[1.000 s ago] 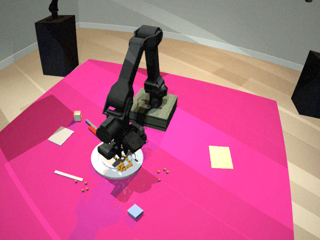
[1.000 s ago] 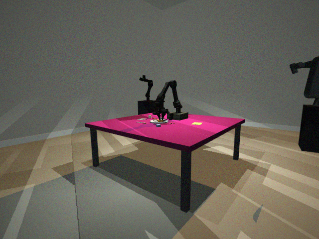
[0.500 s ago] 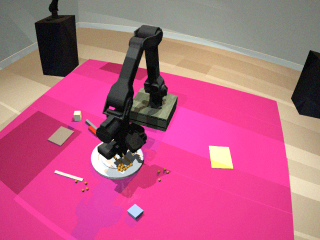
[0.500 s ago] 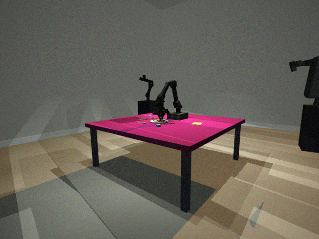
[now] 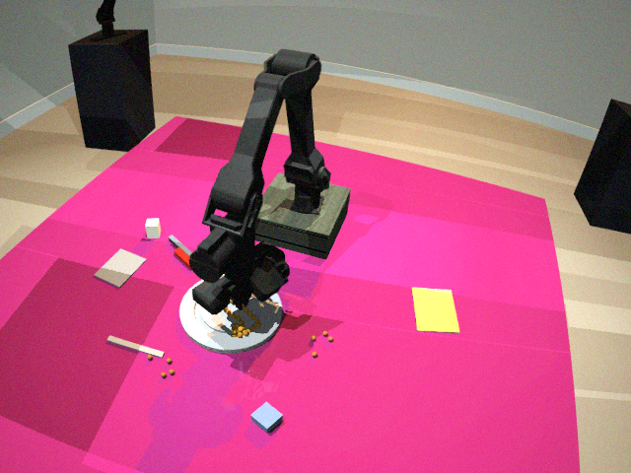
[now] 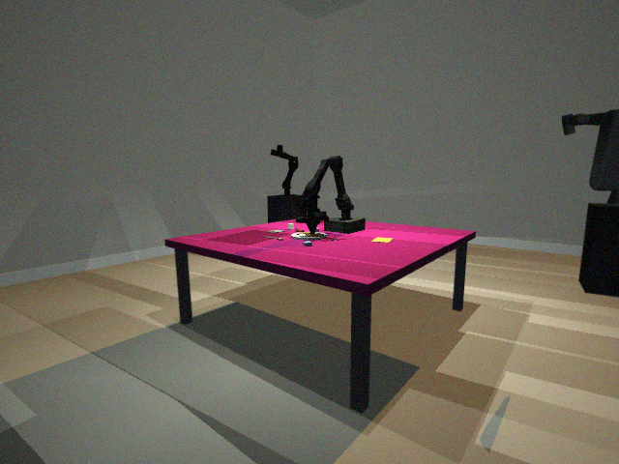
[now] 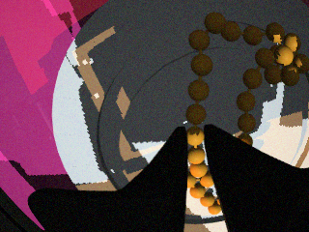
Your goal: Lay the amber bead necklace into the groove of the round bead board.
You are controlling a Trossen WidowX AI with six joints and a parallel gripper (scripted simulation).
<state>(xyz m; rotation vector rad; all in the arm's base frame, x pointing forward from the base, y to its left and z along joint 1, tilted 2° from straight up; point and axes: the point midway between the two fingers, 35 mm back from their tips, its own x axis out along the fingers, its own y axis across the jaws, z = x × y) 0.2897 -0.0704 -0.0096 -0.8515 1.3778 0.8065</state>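
My gripper tip is now 20 mm to the left of the round bead board, 10 mm short of it and 10 mm above it. Round my gripper tip: white block 150 mm behind, 80 mm to the right; red-handled tool 170 mm to the right, 130 mm behind, 10 mm below; white strip 170 mm to the right, 140 mm ahead, 10 mm below.
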